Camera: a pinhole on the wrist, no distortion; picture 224 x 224 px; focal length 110.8 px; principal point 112.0 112.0 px. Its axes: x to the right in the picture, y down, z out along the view. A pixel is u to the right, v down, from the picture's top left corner.
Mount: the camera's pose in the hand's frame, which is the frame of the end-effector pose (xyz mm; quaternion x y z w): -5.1 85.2 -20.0 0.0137 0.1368 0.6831 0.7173
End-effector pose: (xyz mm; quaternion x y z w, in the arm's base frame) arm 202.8 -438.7 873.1 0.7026 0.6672 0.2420 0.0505
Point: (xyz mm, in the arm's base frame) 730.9 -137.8 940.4
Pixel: 215.6 45.8
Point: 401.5 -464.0 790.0
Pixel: 135.2 167.3
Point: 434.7 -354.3 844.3
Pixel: 157.9 91.8
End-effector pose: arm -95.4 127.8 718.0 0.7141 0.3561 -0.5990 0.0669
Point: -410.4 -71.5 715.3
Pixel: 47.1 164.7
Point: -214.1 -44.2 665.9
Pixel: 84.6 149.4
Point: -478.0 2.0 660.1
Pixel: 29.5 136.3
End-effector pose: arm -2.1 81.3 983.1 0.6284 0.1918 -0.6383 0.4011
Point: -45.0 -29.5 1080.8
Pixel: 64.2 194.2
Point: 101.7 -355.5 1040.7
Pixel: 183.4 111.8
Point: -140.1 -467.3 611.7
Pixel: 107.4 37.2
